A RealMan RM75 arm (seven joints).
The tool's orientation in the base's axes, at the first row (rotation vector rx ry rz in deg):
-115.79 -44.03 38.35
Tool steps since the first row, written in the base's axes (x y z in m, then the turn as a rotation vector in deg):
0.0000 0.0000 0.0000 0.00 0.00 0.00
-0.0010 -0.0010 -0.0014 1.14 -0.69 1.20
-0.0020 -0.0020 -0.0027 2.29 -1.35 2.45
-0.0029 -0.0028 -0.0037 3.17 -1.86 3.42
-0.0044 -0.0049 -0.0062 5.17 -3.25 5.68
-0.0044 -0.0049 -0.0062 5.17 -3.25 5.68
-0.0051 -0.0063 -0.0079 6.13 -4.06 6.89
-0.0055 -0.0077 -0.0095 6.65 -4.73 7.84
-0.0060 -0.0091 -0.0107 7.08 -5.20 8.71
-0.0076 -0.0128 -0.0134 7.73 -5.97 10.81
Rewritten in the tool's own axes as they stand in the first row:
0.0000 0.0000 0.0000 0.00 0.00 0.00
-0.0012 0.0014 0.0009 0.06 -0.41 -1.75
-0.0023 0.0027 0.0017 0.13 -0.86 -3.51
-0.0033 0.0036 0.0024 0.18 -1.22 -4.87
-0.0054 0.0063 0.0036 0.13 -1.99 -8.10
-0.0054 0.0063 0.0036 0.13 -1.99 -8.10
-0.0066 0.0082 0.0042 -0.03 -2.39 -9.79
-0.0076 0.0101 0.0045 -0.33 -2.76 -10.97
-0.0088 0.0116 0.0047 -0.53 -3.18 -11.94
-0.0121 0.0151 0.0052 -1.01 -4.44 -13.84

